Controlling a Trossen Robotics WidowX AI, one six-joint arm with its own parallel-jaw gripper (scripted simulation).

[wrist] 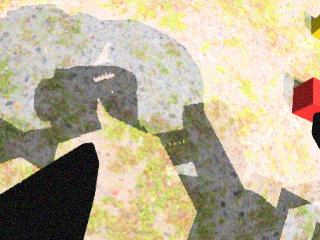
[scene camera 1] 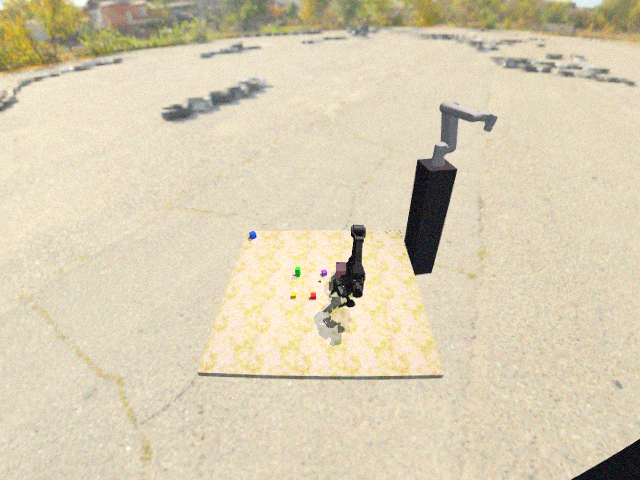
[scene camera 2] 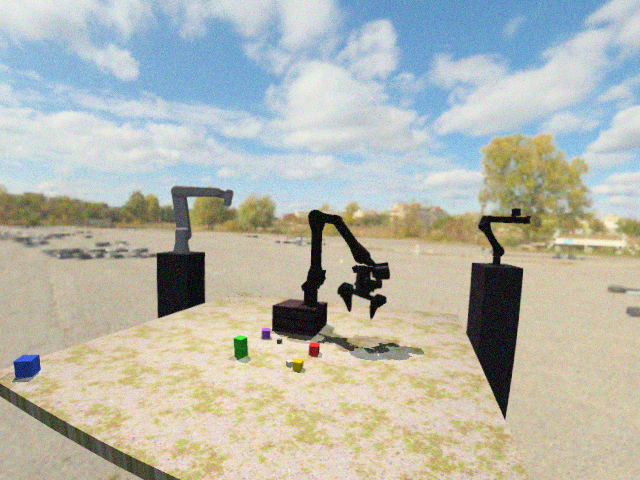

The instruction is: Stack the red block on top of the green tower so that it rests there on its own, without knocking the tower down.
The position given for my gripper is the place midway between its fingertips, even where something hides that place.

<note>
My gripper (scene camera 2: 360, 315) is open, with nothing in its grasp.
My gripper shows as well in the wrist view (wrist: 206, 138).
</note>
